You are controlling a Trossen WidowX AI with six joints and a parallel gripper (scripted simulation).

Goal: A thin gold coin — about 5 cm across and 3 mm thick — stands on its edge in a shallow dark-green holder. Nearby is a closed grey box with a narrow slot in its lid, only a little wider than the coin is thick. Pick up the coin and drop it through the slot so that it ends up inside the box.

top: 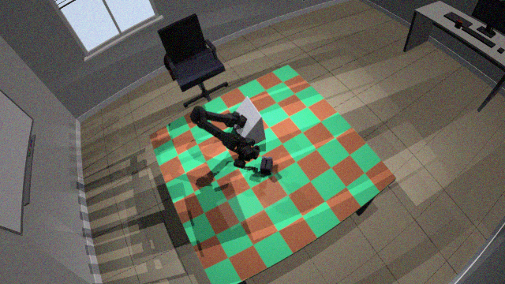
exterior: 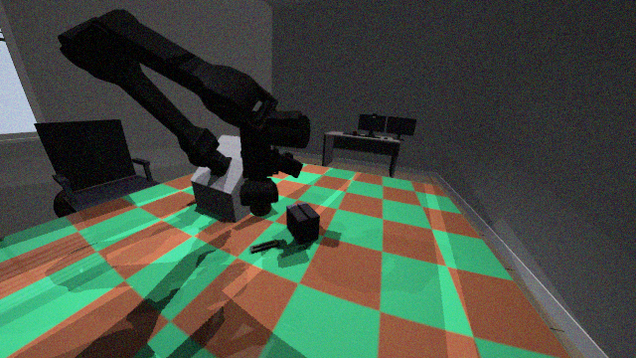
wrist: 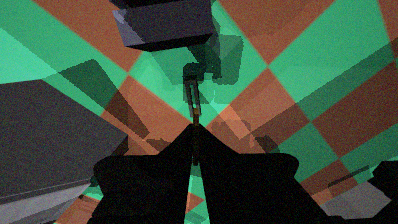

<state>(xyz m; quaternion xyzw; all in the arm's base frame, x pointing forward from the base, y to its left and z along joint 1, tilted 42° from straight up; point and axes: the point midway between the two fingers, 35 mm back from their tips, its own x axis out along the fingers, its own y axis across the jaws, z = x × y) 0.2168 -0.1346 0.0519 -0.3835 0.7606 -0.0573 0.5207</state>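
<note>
The gold coin is 10 mm above my gripper tip.
</note>
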